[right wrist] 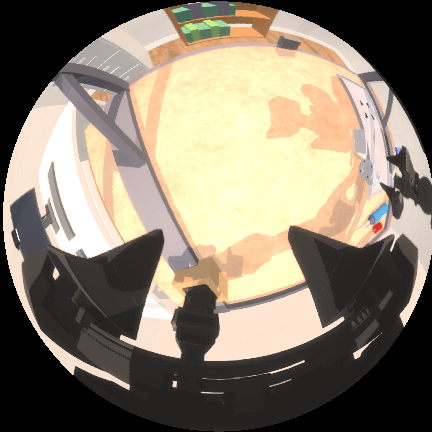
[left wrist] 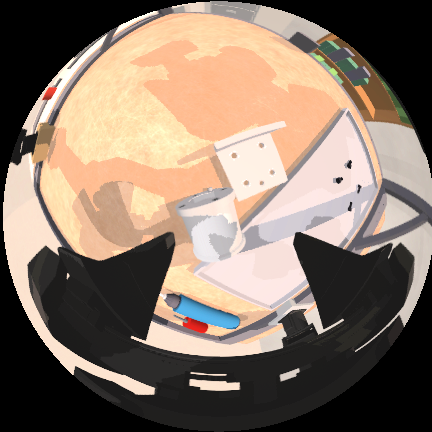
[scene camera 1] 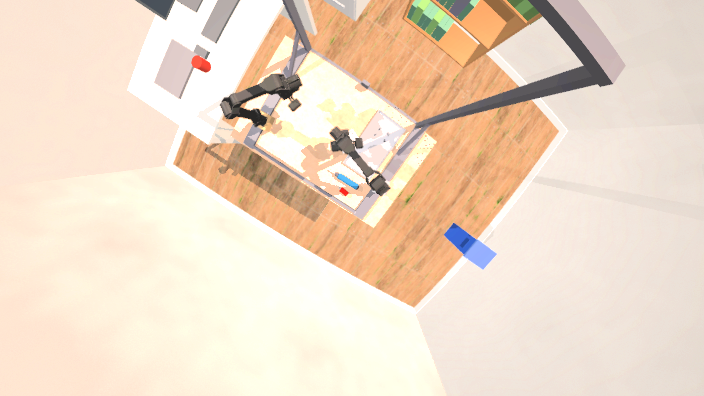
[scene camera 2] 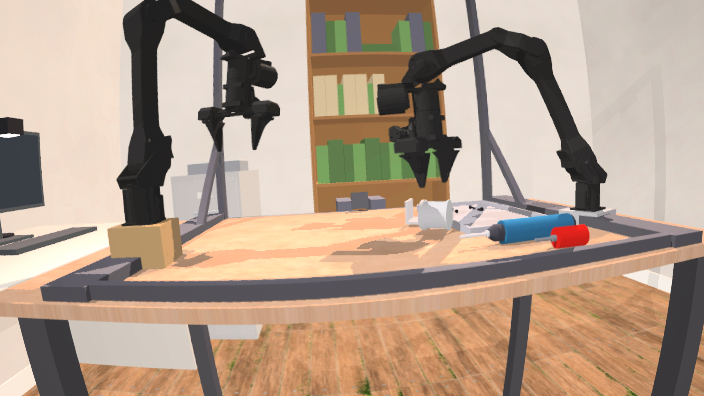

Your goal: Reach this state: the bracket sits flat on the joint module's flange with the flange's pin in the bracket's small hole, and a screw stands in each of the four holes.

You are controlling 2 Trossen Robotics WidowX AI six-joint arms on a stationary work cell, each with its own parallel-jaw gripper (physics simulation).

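Places are measured from the left arm's base along level axes (x left, y back, z up), in centimetres.
Pixels of known places: left gripper, fingertip midpoint: (right wrist: 383, 169) (left wrist: 237, 238) (scene camera 2: 433, 185); right gripper, fingertip midpoint: (right wrist: 227, 234) (scene camera 1: 289, 97) (scene camera 2: 236, 150); left arm's base, link origin: (right wrist: 394, 180) (left wrist: 291, 315) (scene camera 2: 587, 209); right arm's base, link origin: (right wrist: 199, 293) (scene camera 1: 261, 120) (scene camera 2: 144, 222).
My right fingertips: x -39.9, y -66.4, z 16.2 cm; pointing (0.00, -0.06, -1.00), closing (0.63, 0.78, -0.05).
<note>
Ahead of a thing's pixels: the offset from my right fingertips to its top centre. "spot": to the spot under its first point.
The white joint module @[spot: dx +22.6, dy +34.6, dz -15.4 cm] (scene camera 2: 435, 215) (left wrist: 216, 230) (right wrist: 366, 169) lies on its side on the table, its flange facing picture left in scene camera 2. The white L-shaped bracket (scene camera 2: 410, 212) (left wrist: 252, 167) lies beside it, apart from the flange, its holed plate flat and its other plate upright. Several small black screws @[dx +2.7, dy +55.6, dz -17.4 cm] (left wrist: 349, 164) lie in the pale tray @[dx +14.6, dy +54.7, dz -17.3 cm] (left wrist: 270, 280) (scene camera 2: 492, 218). My left gripper (scene camera 2: 433, 184) (left wrist: 237, 238) is open and empty above the module. My right gripper (scene camera 2: 236, 149) (right wrist: 227, 234) is open and empty, high above the table's left part in scene camera 2.
A blue driver @[spot: dx +43.3, dy +41.4, dz -16.5 cm] (scene camera 2: 537, 228) (left wrist: 207, 311) (scene camera 1: 347, 180) and a red-handled tool @[dx +48.7, dy +40.6, dz -15.5 cm] (scene camera 2: 570, 236) (left wrist: 195, 325) (scene camera 1: 344, 191) lie side by side near the module and tray. A dark frame bar (scene camera 2: 300, 291) runs along the table edge. A wooden block @[dx +15.1, dy -19.8, dz -12.0 cm] (scene camera 2: 142, 242) stands under the right arm.
</note>
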